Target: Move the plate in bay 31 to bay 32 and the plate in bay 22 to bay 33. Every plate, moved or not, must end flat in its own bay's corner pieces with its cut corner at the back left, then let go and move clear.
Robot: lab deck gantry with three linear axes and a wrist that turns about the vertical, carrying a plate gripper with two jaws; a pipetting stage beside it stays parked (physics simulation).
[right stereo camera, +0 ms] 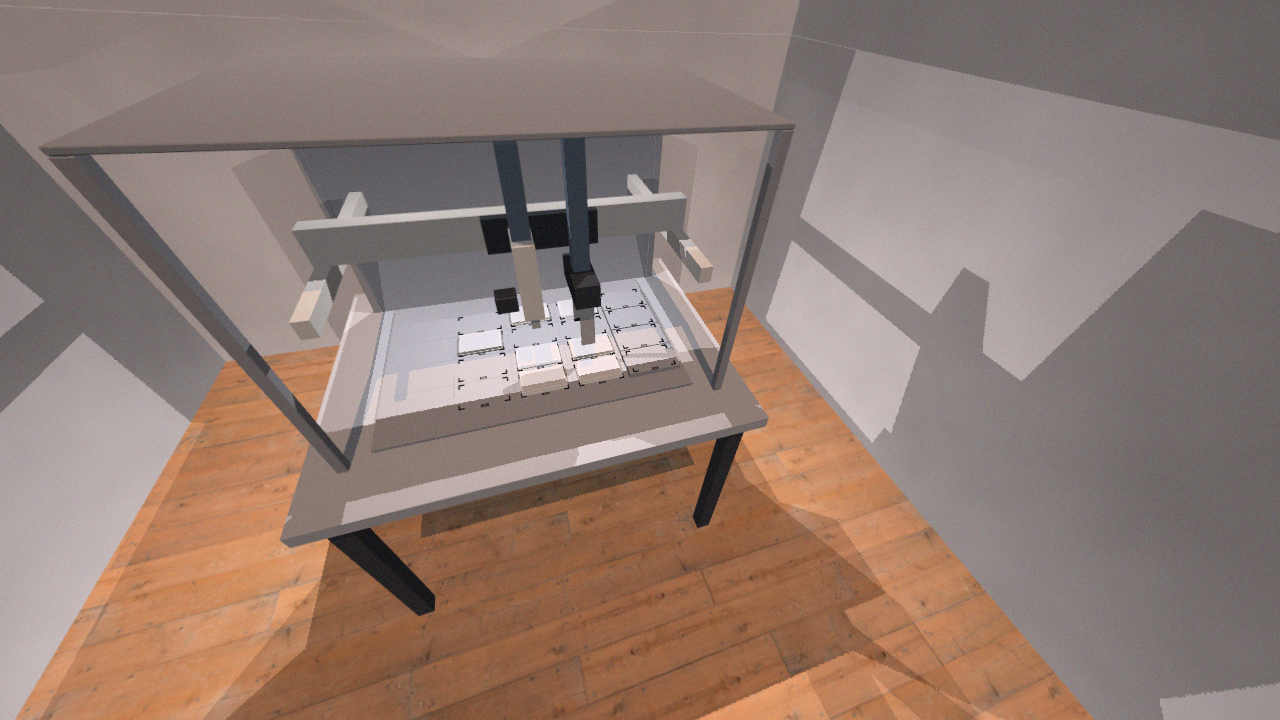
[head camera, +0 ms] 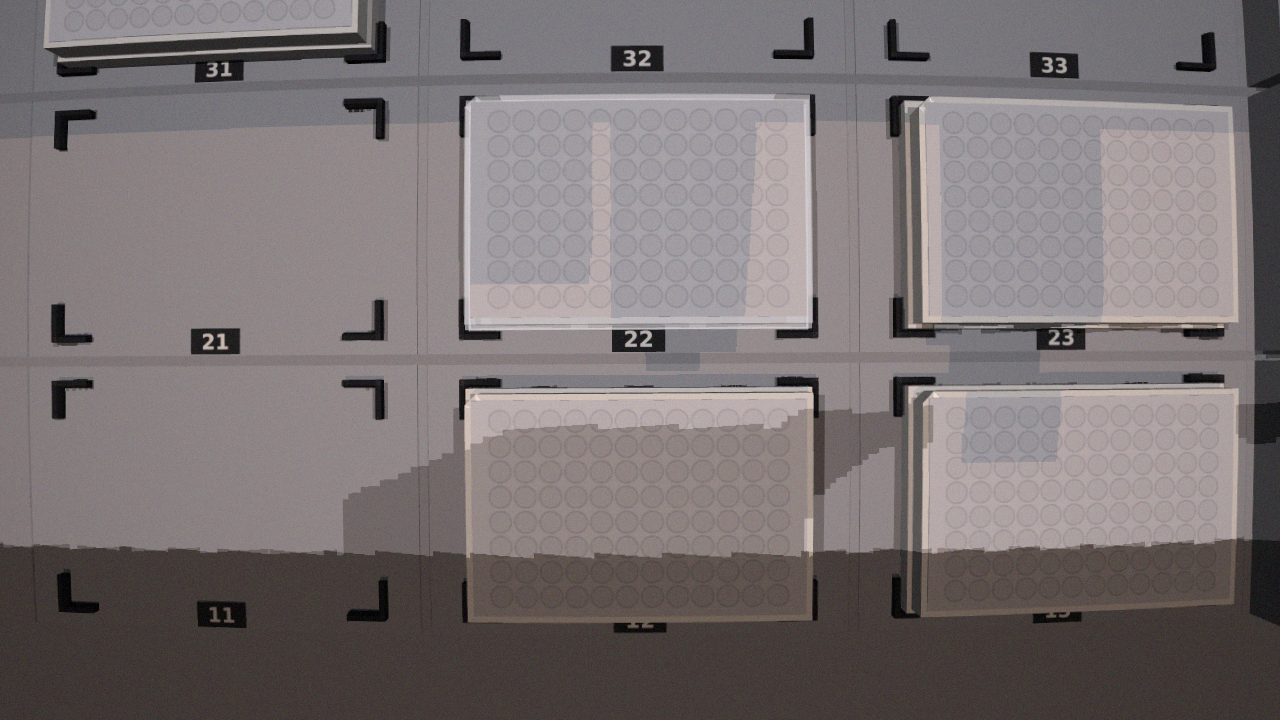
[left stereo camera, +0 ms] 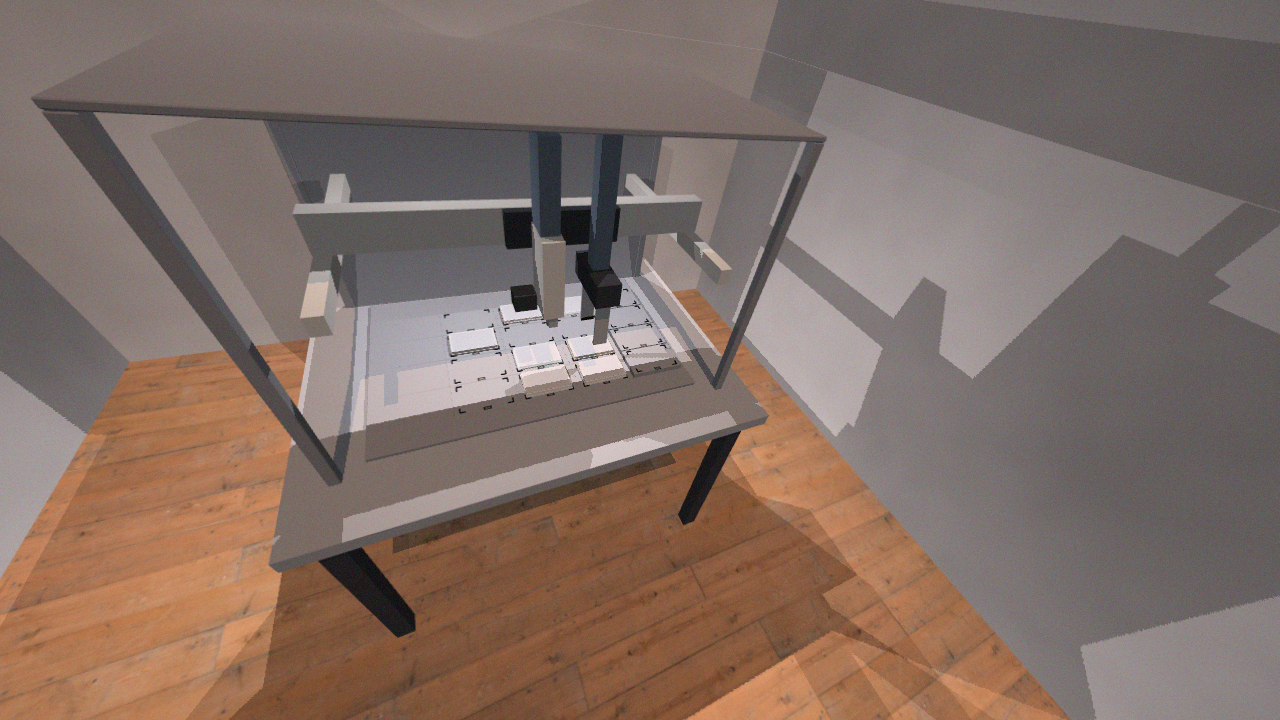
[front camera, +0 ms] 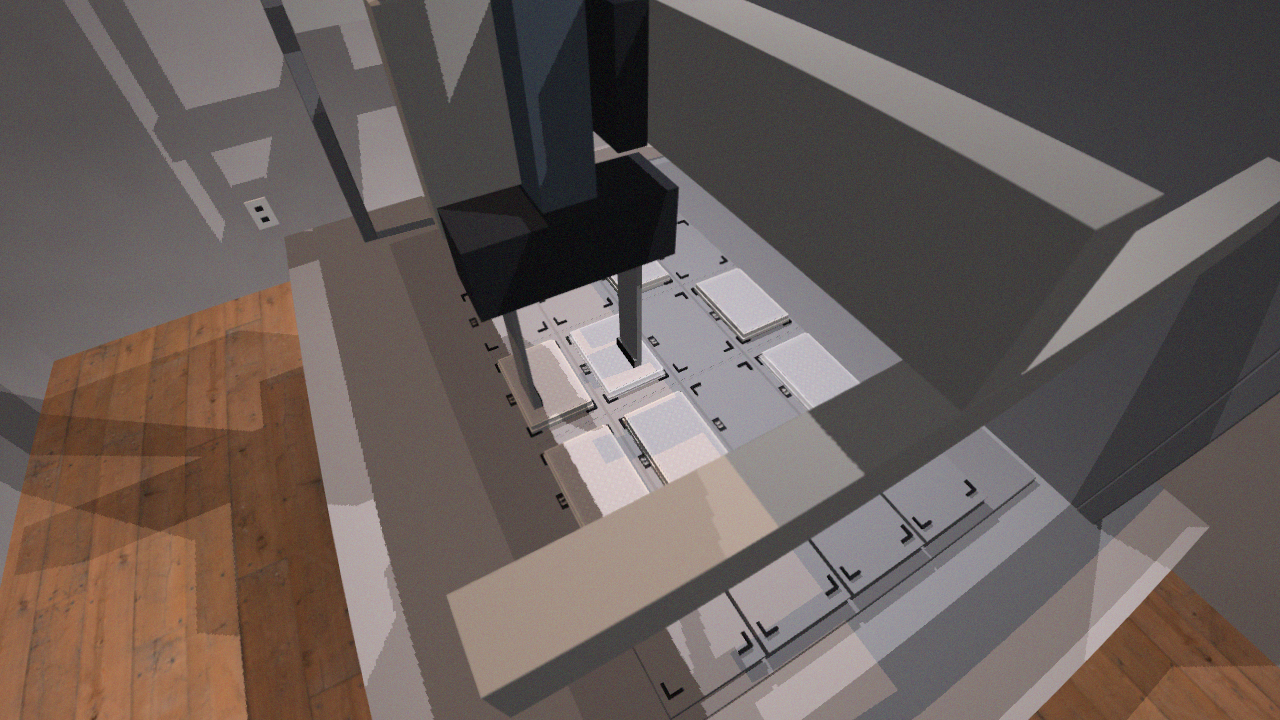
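Seen in the pictures: gripper, between the fingertips: (right stereo camera: 584, 331) (left stereo camera: 592, 330) (front camera: 581, 373); robot's base, origin of its link: (right stereo camera: 460, 409) (head camera: 71, 602) (left stereo camera: 460, 412) (front camera: 463, 296).
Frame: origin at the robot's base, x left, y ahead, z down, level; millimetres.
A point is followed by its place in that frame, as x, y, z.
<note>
The white plate in bay 31 (head camera: 205, 17) @[224, 68, -14] (left stereo camera: 472, 341) @[248, 62, -14] (right stereo camera: 480, 342) @[247, 65, -15] shows partly at the head view's top left. The white plate in bay 22 (head camera: 637, 214) @[148, 228, -14] (left stereo camera: 537, 355) @[142, 227, -14] (right stereo camera: 537, 355) @[143, 226, -14] sits in its corner pieces, its cut corner at the back left. Bay 32 (front camera: 684, 326) @[266, 224, 0] (head camera: 554, 26) @[224, 196, 0] and bay 33 (front camera: 742, 394) @[265, 368, 0] (head camera: 1002, 26) @[226, 371, 0] hold no plate where they show. My gripper (front camera: 585, 385) @[51, 358, -158] (left stereo camera: 593, 330) @[51, 358, -158] is open and empty, jaws spread front to back. It hangs above the right part of the plate rows; its exact height is unclear. The head view does not show its jaws clearly.
Other plates sit in bay 12 (head camera: 637, 501) @[46, 227, -14], bay 13 (head camera: 1074, 501) @[43, 388, -14] and bay 23 (head camera: 1074, 214) @[149, 388, -14]. Two more stand in the back row (front camera: 741, 301) @[361, 233, -14] (front camera: 810, 368) @[363, 386, -14]. The parked pipetting stage (left stereo camera: 550, 277) (right stereo camera: 528, 282) hangs left of my gripper. The gantry beam (left stereo camera: 402, 225) crosses behind.
</note>
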